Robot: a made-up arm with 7 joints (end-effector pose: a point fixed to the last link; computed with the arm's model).
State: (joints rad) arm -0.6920 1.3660 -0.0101 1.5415 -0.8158 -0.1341 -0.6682
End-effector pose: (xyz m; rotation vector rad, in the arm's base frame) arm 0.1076 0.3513 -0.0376 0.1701 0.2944 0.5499
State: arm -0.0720 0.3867 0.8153 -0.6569 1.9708 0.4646 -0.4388
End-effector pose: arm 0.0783 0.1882 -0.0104 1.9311 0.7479 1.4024
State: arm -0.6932 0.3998 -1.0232 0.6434 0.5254 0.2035 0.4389
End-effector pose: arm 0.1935 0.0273 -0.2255 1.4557 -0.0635 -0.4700
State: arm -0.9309 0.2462 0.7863 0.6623 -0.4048 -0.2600 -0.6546
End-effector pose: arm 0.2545 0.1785 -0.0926 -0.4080 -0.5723 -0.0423
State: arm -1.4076 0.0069 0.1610 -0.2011 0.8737 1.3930 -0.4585
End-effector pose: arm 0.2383 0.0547 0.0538 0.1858 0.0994 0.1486
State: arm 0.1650 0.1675 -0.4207 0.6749 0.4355 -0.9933 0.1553
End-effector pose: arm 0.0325 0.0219 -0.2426 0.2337 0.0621 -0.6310
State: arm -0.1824 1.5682 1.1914 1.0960 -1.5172 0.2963 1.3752
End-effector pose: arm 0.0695 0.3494 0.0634 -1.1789 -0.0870 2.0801
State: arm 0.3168 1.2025 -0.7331 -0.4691 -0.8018 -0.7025 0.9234
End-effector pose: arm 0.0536 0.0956 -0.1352 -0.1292 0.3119 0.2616
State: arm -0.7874 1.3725 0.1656 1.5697 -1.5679 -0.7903 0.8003
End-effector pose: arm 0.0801 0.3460 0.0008 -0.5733 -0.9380 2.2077
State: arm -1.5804 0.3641 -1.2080 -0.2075 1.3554 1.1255 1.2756
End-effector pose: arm 0.1799 -0.0715 0.0475 0.4649 -2.0966 1.3816
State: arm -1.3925 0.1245 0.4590 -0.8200 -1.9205 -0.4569 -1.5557
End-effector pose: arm 0.1181 0.1072 0.1037 0.1098 2.3524 1.2398
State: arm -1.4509 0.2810 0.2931 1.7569 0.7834 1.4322 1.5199
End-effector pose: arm 0.2283 0.1117 -0.1298 2.1180 0.9220 1.2846
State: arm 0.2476 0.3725 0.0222 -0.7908 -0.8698 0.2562 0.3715
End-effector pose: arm 0.1020 0.0790 -0.1007 -0.4589 0.1331 0.0439
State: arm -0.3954 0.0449 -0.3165 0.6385 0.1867 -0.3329 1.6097
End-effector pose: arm 0.1766 0.0029 -0.2134 0.3123 -0.1115 1.1118
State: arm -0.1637 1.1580 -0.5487 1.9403 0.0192 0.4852 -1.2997
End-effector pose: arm -0.0557 0.3352 -0.0709 -0.3650 2.3823 0.6252
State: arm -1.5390 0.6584 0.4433 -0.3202 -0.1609 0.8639 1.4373
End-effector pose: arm 0.1811 0.1282 0.1536 -0.6043 -0.7800 1.5715
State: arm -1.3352 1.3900 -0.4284 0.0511 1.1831 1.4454 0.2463
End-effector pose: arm 0.1608 0.1801 0.1318 1.4010 -0.2701 2.2195
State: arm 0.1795 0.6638 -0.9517 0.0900 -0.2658 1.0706 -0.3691
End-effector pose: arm -0.0408 0.1004 -0.2526 0.3739 2.0494 -0.9388
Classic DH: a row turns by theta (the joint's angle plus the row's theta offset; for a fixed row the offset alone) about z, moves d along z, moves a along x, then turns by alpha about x. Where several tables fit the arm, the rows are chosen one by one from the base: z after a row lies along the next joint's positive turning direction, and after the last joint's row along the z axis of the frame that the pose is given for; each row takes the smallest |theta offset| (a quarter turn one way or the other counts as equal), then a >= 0, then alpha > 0; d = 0 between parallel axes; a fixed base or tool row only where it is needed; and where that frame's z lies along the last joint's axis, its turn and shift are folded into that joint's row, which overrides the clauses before.
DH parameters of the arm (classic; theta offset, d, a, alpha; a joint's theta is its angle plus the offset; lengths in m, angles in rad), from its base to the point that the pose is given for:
base (fixed): -0.071 0 0 -1.3004
joint 1: -1.3111 0.0565 -0.0205 -1.5708
joint 2: 1.2915 0.0001 -0.004 1.5708
joint 3: 1.5708 -0.1428 0.0147 -1.5708
joint 4: 1.5708 0.001 0.0062 1.5708
joint 5: 0 0.1026 -0.0005 -1.5708
joint 6: -1.5708 0 0.064 1.5708
joint 7: 0 -0.0002 0 0

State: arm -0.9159 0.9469 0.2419 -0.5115 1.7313 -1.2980 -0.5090
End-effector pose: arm 0.1844 0.0832 0.0216 -2.8891 0.3843 0.2633
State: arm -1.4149 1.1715 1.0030 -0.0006 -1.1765 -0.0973 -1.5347
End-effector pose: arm 0.0423 0.2352 0.1580 1.1530 -1.9258 -0.8421
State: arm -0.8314 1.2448 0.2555 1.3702 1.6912 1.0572 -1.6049
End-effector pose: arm 0.1104 0.3253 0.0023 0.0408 2.1463 0.8390
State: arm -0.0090 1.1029 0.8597 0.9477 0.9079 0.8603 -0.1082
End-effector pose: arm 0.0028 0.3476 -0.0597 1.0275 1.7018 1.4285
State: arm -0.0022 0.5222 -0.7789 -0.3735 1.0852 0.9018 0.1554
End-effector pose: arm 0.1043 0.0541 -0.1750 1.5063 0.2036 -0.0971
